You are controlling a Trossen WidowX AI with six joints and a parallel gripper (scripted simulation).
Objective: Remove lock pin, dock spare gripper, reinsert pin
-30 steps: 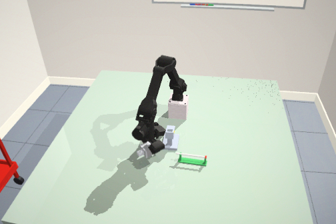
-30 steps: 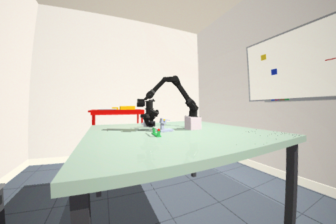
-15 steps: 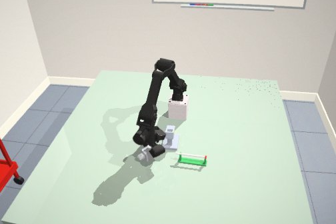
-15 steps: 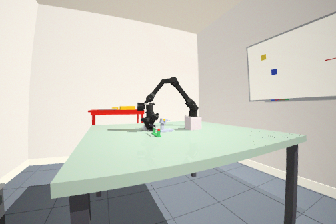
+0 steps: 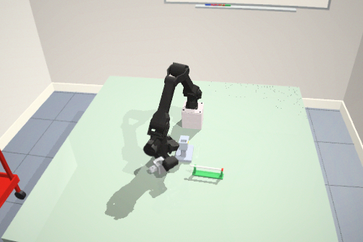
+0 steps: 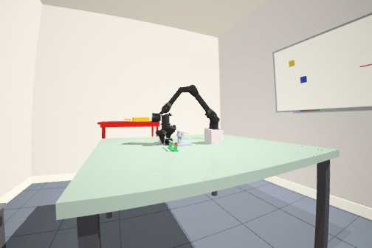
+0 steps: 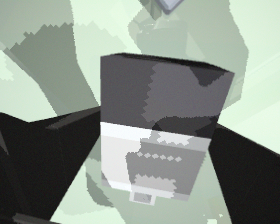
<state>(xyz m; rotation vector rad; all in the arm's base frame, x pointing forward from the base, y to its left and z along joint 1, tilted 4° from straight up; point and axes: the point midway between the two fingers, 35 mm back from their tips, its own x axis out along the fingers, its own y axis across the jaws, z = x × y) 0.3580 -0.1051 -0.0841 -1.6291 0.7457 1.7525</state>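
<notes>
My gripper tip is now 1 cm to the left of the spare gripper, 1 cm below it and 1 cm short of it. Round my gripper tip: green rack (21 cm to the left, 3 cm ahead, 1 cm above); then grey-blue mount (9 cm to the left, 9 cm behind, 4 cm above).
</notes>
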